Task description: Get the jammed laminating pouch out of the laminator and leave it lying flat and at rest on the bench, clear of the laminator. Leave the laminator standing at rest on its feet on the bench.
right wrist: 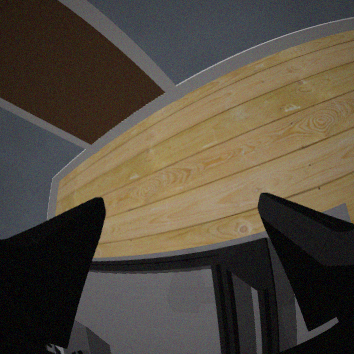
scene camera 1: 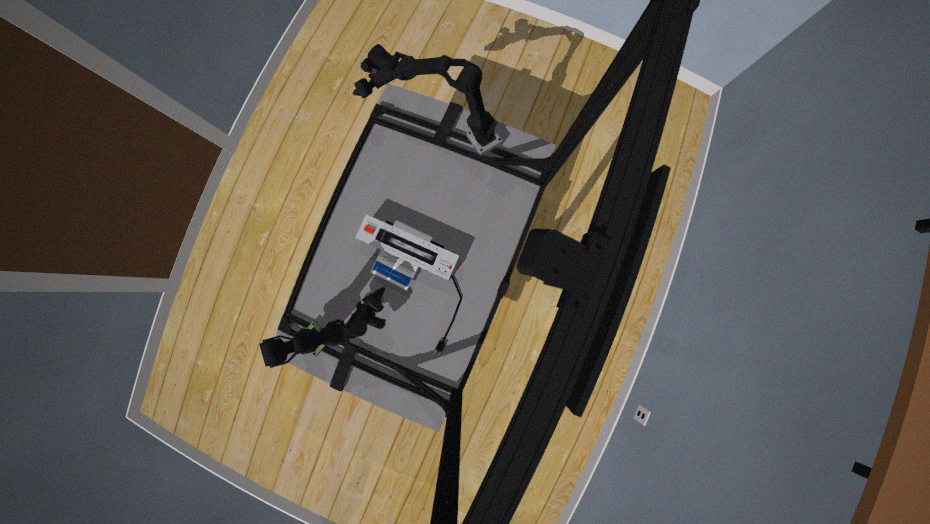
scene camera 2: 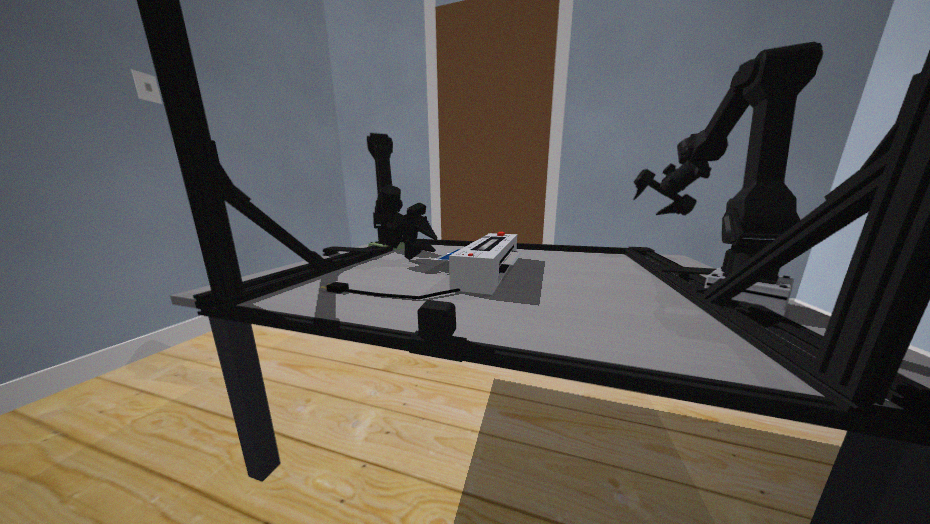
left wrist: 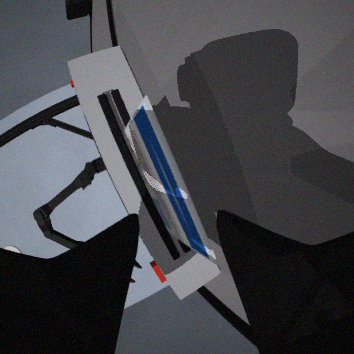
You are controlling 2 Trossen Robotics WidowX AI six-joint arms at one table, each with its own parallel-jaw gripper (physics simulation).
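Frame: origin at the left arm's base, x left, y back, z up, level; metres.
Where they show: left gripper, fingertip midpoint: (scene camera 1: pixel 382 288) (scene camera 2: pixel 435 245) (left wrist: pixel 177 219); right gripper, fingertip midpoint: (right wrist: pixel 183 203) (scene camera 2: pixel 645 206) (left wrist: pixel 138 274); right arm's base at its link origin: (scene camera 1: pixel 484 136) (scene camera 2: pixel 749 276).
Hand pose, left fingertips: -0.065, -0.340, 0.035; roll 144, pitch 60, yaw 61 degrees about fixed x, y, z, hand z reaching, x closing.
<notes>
After its pixels a point has its place, as x, y, z.
The white laminator (scene camera 1: pixel 444 259) @(-0.155, -0.572, 0.055) (scene camera 2: pixel 473 273) @(-0.198, -0.580, 0.020) (left wrist: pixel 100 75) @(-0.176, -0.515, 0.018) stands upright on the grey bench (scene camera 1: pixel 449 175) @(0.069, -0.819, -0.025) (scene camera 2: pixel 585 325) @(-0.201, -0.805, -0.025). The clear pouch with a blue band (scene camera 1: pixel 391 274) @(-0.049, -0.397, 0.013) (scene camera 2: pixel 447 255) @(-0.074, -0.396, 0.012) (left wrist: pixel 167 175) @(-0.063, -0.397, 0.013) sticks out of its side facing the left arm; its inner part is hidden in the laminator. My left gripper (scene camera 1: pixel 382 307) (scene camera 2: pixel 434 243) @(-0.065, -0.340, 0.035) (left wrist: pixel 177 219) @(-0.065, -0.340, 0.035) is partly open and empty, low over the bench, a short way from the pouch's outer edge. In the left wrist view the pouch's near end shows between the fingertips. My right gripper (scene camera 1: pixel 359 76) @(0.513, -0.803, 0.140) (scene camera 2: pixel 646 205) @(0.513, -0.803, 0.140) (right wrist: pixel 183 203) @(0.513, -0.803, 0.140) is wide open and empty, high beyond the bench's upper edge in scene camera 1.
A black power cord (scene camera 1: pixel 460 298) @(-0.292, -0.511, -0.018) (scene camera 2: pixel 390 296) @(-0.320, -0.460, -0.022) runs from the laminator across the bench to its plug (scene camera 1: pixel 441 344) @(-0.361, -0.339, -0.011) (scene camera 2: pixel 337 287) @(-0.371, -0.345, -0.013). A black frame borders the bench, with a small black block (scene camera 2: pixel 436 319) @(-0.388, -0.659, 0.013) on the near rail in scene camera 2. Tall black posts (scene camera 2: pixel 188 143) @(-0.535, -0.254, 0.260) rise at its corners.
</notes>
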